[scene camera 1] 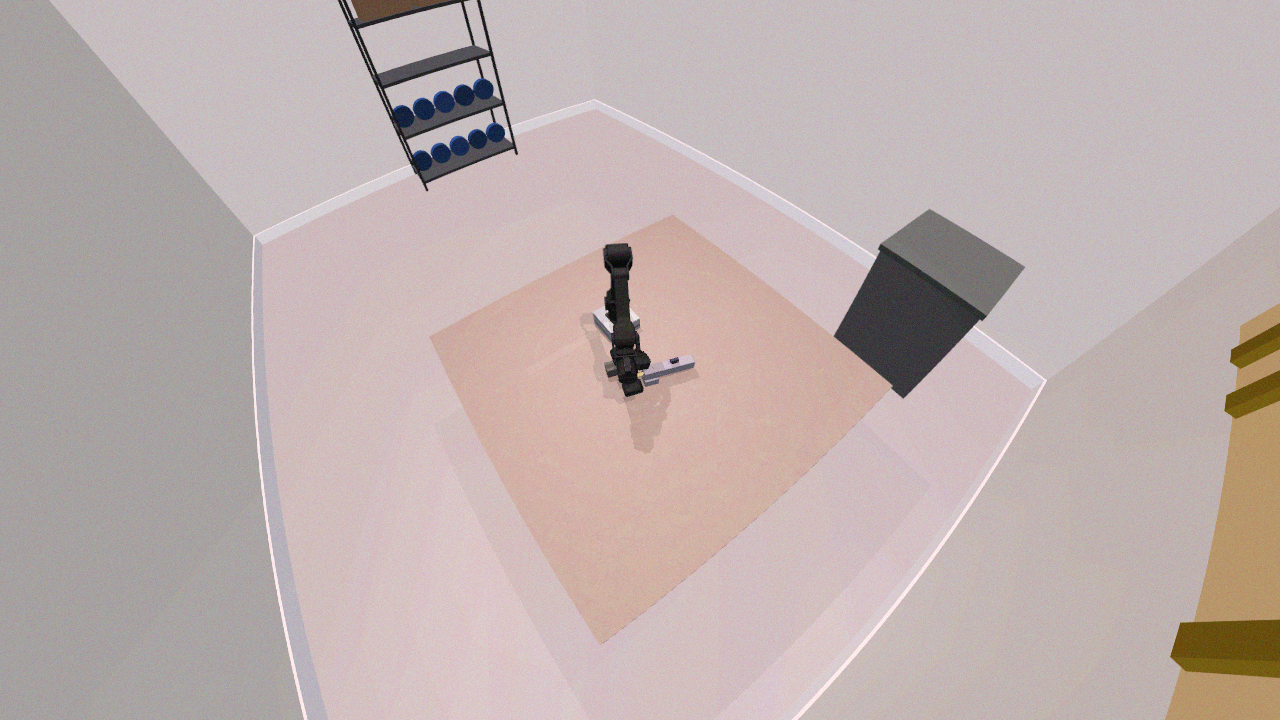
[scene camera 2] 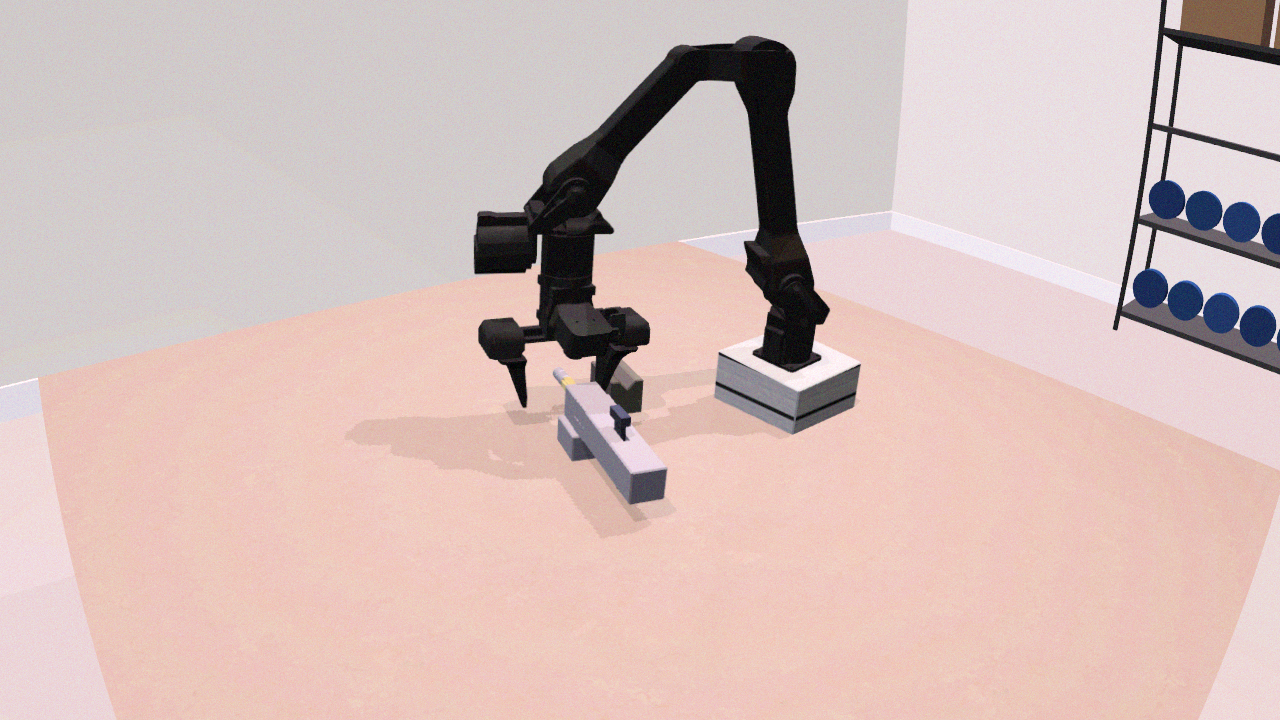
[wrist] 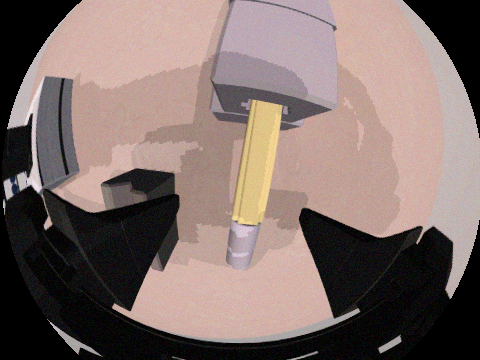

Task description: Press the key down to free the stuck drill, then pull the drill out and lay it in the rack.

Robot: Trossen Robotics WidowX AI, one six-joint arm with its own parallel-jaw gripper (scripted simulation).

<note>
The gripper [scene camera 2: 561, 402] is open, holding nothing. Further things: a drill [wrist: 260, 142] and a dark rack [scene camera 2: 625, 388].
The gripper shows as well in the wrist view [wrist: 241, 208]. The dark rack is seen too in the wrist view [wrist: 132, 187].
</note>
